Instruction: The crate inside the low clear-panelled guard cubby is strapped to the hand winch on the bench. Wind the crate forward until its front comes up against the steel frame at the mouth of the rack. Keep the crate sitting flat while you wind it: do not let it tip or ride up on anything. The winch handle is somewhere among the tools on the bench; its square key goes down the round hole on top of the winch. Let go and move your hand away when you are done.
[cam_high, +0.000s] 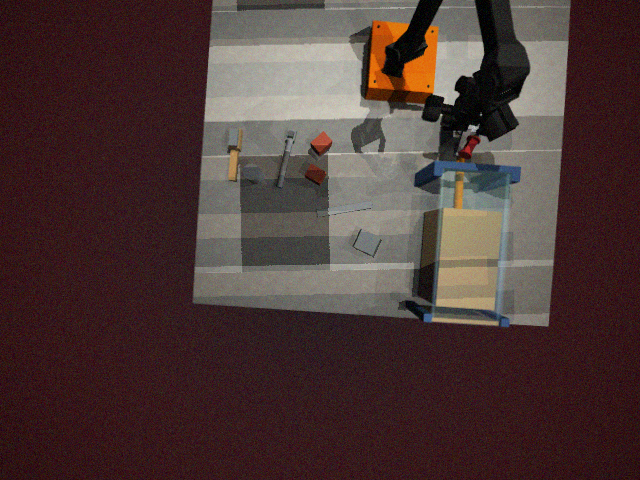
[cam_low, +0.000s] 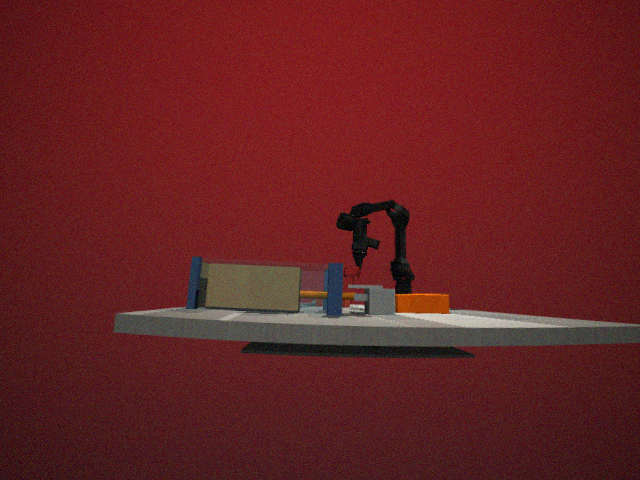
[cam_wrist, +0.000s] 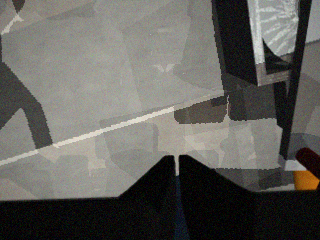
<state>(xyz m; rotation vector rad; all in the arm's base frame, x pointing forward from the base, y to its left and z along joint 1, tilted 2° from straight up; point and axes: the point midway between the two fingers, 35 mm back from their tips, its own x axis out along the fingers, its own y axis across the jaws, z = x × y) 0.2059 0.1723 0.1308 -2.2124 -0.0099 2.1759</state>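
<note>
Now: the red knob 9 cm to the left of my gripper tip, 3 cm below it and 3 cm ahead of it. Also, from my gripper tip: grey crank handle (9 cm to the left, 6 cm below, 1 cm behind); winch (13 cm below, 9 cm to the left, 8 cm behind); blue frame (12 cm to the left, 9 cm ahead, 6 cm below).
</note>
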